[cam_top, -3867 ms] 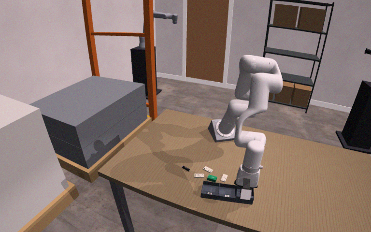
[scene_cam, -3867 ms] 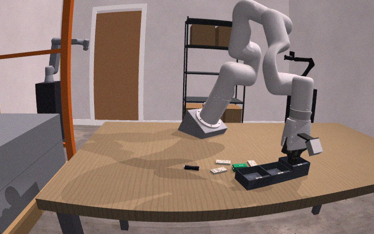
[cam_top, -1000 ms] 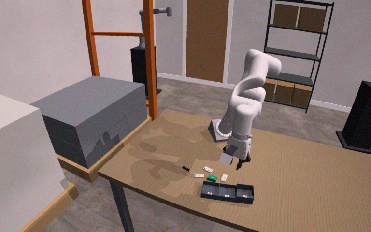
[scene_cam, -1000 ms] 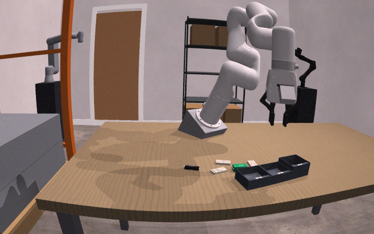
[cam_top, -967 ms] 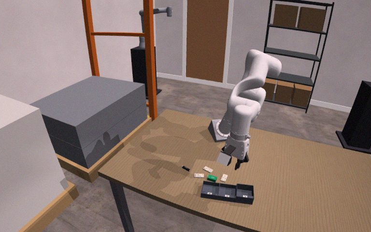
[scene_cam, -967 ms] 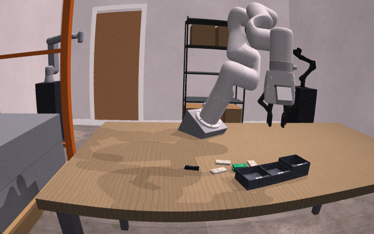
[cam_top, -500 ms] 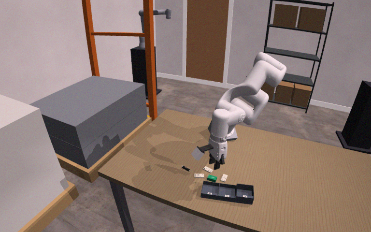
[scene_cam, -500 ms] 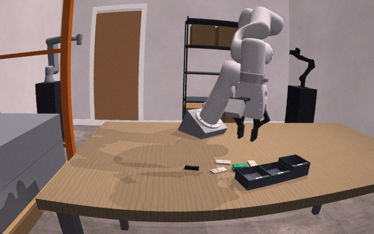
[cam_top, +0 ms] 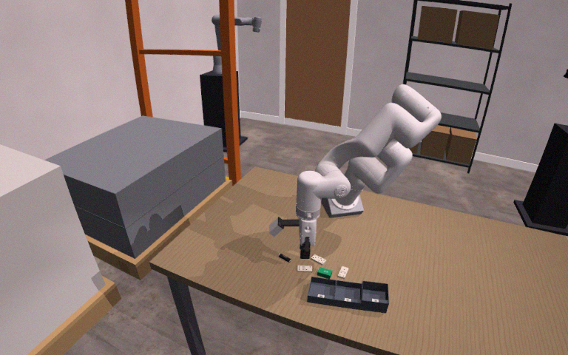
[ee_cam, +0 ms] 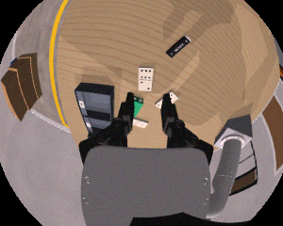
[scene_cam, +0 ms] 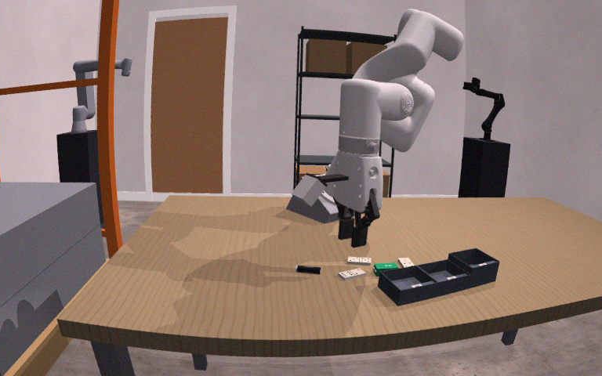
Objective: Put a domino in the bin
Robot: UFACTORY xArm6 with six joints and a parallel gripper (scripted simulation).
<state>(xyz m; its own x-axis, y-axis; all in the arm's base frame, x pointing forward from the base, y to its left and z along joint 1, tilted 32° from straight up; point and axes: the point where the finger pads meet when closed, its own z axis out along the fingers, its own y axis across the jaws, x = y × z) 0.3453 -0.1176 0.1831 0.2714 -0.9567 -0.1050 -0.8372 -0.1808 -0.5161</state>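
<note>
Now: hand 70 mm to the right of the green block and 80 mm above it. From my hand the other things lie so: black cylinder (20 mm behind, 80 mm to the right, 90 mm below).
</note>
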